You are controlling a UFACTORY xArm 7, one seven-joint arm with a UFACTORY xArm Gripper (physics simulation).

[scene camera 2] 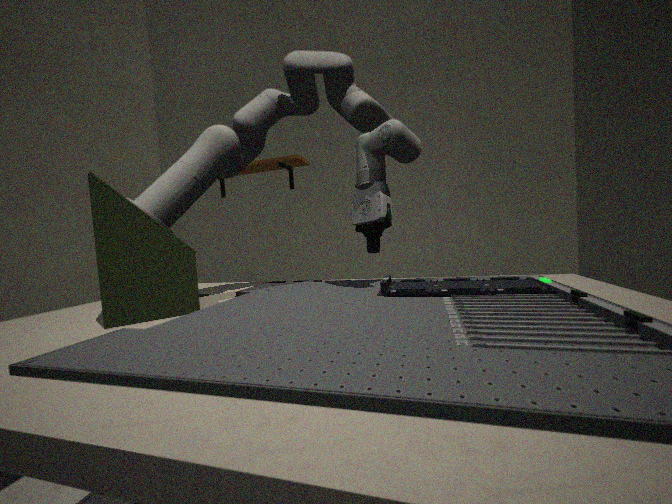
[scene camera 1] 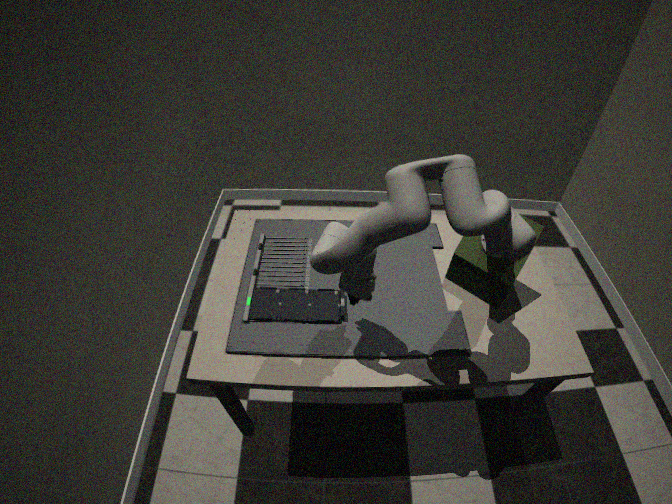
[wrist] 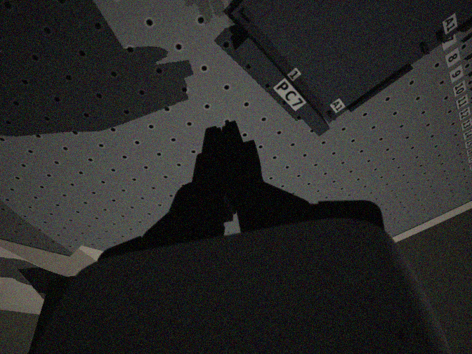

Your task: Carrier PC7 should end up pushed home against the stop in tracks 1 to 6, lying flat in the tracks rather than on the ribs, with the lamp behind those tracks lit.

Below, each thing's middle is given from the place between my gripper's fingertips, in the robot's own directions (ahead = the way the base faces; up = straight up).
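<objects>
Relative to the carrier PC7 (scene camera 1: 268,303), my gripper is now 190 mm short of it, 20 mm to the right of it and 80 mm above it.
</objects>
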